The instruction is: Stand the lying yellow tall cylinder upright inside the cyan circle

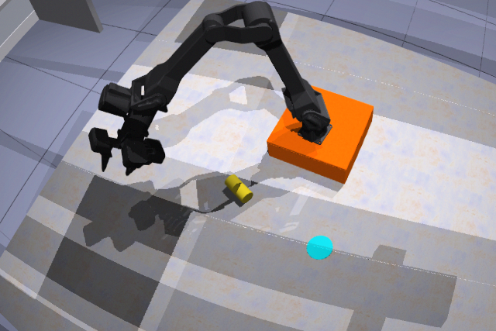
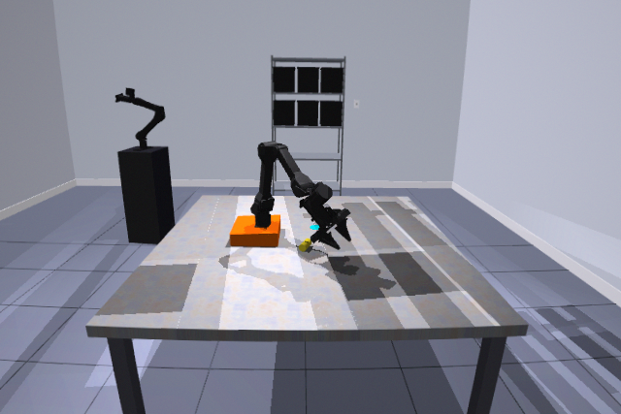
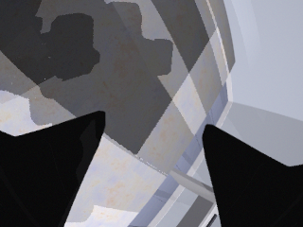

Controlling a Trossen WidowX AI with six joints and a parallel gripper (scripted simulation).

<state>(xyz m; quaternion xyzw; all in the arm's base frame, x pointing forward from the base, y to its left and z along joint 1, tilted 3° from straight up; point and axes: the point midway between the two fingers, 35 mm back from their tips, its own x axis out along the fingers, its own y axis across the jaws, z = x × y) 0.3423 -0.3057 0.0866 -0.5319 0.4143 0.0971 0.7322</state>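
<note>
My gripper tip is now 230 mm to the right of the yellow tall cylinder, 160 mm past it and 110 mm above it. From my gripper tip the other things lie so: cyan circle: 470 mm to the left, 130 mm below, 130 mm behind.
</note>
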